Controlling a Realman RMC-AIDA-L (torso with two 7-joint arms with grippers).
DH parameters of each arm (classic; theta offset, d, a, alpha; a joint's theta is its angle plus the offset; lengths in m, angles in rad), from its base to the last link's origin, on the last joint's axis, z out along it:
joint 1: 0 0.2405 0 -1.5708
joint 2: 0 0 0 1.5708
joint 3: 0 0.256 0 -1.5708
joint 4: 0 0 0 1.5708
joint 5: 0 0.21 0 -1.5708
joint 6: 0 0 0 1.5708
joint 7: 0 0.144 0 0
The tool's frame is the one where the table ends.
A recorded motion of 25 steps. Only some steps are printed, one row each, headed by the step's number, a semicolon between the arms.
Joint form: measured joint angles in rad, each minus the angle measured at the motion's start. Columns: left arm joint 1, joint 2, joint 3, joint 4, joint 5, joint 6, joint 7; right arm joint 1, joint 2, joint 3, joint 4, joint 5, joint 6, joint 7.
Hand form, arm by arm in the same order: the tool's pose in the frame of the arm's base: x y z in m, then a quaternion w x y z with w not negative. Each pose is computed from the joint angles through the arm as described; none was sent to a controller.
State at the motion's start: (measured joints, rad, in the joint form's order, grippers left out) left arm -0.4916 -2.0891 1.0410 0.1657 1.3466 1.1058 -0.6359; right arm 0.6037 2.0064 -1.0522 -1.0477 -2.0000 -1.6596 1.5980
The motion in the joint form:
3: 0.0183 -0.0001 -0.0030 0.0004 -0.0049 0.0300 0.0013; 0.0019 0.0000 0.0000 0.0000 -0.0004 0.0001 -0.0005
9: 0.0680 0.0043 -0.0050 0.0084 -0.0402 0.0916 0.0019; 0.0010 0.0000 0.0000 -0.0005 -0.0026 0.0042 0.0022
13: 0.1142 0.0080 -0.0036 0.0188 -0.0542 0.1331 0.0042; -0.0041 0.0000 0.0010 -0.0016 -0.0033 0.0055 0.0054
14: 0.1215 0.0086 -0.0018 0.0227 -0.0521 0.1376 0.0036; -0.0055 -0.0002 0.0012 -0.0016 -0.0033 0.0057 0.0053
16: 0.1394 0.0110 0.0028 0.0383 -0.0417 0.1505 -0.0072; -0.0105 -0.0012 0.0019 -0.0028 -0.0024 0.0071 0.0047
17: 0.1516 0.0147 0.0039 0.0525 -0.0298 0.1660 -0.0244; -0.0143 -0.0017 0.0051 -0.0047 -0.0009 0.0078 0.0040
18: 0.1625 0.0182 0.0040 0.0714 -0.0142 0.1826 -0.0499; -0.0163 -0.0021 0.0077 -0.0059 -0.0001 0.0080 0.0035
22: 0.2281 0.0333 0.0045 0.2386 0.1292 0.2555 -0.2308; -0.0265 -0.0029 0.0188 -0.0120 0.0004 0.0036 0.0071
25: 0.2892 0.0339 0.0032 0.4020 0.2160 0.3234 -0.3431; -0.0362 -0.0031 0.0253 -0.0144 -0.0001 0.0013 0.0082
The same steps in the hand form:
3: -0.3103 0.3031 -0.0787 0.29828 -0.91400 -0.17135 -0.21511; 0.1813 0.3531 0.0298 0.04866 -0.99232 0.04604 0.10398
9: -0.3166 0.2906 -0.0710 0.30754 -0.90192 -0.18430 -0.24082; 0.1819 0.3535 0.0298 0.05070 -0.99224 0.04798 0.10287
13: -0.3240 0.2778 -0.0657 0.31304 -0.89508 -0.19238 -0.25264; 0.1837 0.3529 0.0301 0.05209 -0.99199 0.05192 0.10266
14: -0.3252 0.2757 -0.0651 0.31250 -0.89525 -0.19249 -0.25263; 0.1842 0.3527 0.0302 0.05240 -0.99195 0.05261 0.10259
16: -0.3276 0.2711 -0.0631 0.30901 -0.89618 -0.19281 -0.25338; 0.1859 0.3523 0.0309 0.05427 -0.99175 0.05436 0.10257
17: -0.3287 0.2683 -0.0604 0.30424 -0.89670 -0.19377 -0.25654; 0.1869 0.3521 0.0319 0.05672 -0.99143 0.05559 0.10369
18: -0.3289 0.2663 -0.0573 0.29769 -0.89735 -0.19528 -0.26079; 0.1875 0.3521 0.0327 0.05838 -0.99122 0.05623 0.10444
22: -0.3297 0.2574 -0.0392 0.24794 -0.91253 -0.19728 -0.25863; 0.1907 0.3508 0.0356 0.06259 -0.99037 0.06220 0.10665
25: -0.3260 0.2502 -0.0224 0.22110 -0.92366 -0.18397 -0.25325; 0.1941 0.3492 0.0371 0.06507 -0.98976 0.06762 0.10756

